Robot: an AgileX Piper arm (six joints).
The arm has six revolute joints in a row. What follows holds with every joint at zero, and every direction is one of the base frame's. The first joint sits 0.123 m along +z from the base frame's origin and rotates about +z. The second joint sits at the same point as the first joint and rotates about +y. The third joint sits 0.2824 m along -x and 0.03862 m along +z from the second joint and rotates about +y. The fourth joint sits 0.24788 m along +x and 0.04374 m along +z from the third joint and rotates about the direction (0.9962, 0, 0.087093). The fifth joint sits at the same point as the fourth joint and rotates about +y. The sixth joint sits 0.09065 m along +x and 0.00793 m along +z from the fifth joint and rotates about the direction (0.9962, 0, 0.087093). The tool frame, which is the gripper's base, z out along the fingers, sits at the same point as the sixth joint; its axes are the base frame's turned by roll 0, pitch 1.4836 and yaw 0 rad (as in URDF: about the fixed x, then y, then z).
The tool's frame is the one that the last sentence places.
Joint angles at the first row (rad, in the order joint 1, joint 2, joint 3, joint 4, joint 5, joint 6):
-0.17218 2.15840 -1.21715 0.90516 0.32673 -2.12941
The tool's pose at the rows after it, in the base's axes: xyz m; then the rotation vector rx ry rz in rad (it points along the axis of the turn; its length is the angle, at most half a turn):
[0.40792 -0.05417 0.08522 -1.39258 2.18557 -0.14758]
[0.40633 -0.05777 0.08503 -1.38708 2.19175 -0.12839]
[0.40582 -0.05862 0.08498 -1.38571 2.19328 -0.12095]
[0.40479 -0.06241 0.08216 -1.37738 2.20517 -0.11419]
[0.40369 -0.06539 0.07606 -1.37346 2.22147 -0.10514]
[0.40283 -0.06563 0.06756 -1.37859 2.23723 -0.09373]
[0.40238 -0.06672 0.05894 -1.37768 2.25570 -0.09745]
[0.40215 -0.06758 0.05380 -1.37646 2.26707 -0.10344]
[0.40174 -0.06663 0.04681 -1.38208 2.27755 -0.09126]
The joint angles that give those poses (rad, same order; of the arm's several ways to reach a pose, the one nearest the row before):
-0.19430 2.15725 -1.21716 0.90518 0.36602 -2.12944
-0.20664 2.15723 -1.21715 0.90408 0.38460 -2.12944
-0.21001 2.15722 -1.21715 0.90403 0.39128 -2.12937
-0.22014 2.16406 -1.21716 0.90406 0.39464 -2.12940
-0.22764 2.17897 -1.21716 0.90292 0.39368 -2.12939
-0.22775 2.19982 -1.21717 0.90092 0.38854 -2.12941
-0.22775 2.22123 -1.21715 0.90095 0.37094 -2.12938
-0.22776 2.23406 -1.21716 0.90098 0.35763 -2.12942
-0.22531 2.25244 -1.21953 0.90095 0.35523 -2.12939

